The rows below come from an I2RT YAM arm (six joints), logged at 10 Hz.
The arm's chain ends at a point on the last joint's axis. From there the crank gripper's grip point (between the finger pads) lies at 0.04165 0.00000 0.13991 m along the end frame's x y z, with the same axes.
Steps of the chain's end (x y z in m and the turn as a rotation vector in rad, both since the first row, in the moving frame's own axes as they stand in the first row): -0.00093 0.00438 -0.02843 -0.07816 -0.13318 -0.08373; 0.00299 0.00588 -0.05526 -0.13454 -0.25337 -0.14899; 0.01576 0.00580 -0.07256 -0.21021 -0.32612 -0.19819; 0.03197 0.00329 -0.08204 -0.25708 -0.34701 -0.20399; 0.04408 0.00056 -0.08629 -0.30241 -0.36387 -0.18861
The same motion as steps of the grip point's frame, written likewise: -0.01952 0.01278 -0.02444 -0.07816 -0.13318 -0.08373; -0.03224 0.02160 -0.05018 -0.13454 -0.25337 -0.14899; -0.02855 0.03215 -0.06891 -0.21021 -0.32612 -0.19819; -0.01447 0.03641 -0.07986 -0.25708 -0.34701 -0.20399; -0.00417 0.04048 -0.08594 -0.30241 -0.36387 -0.18861
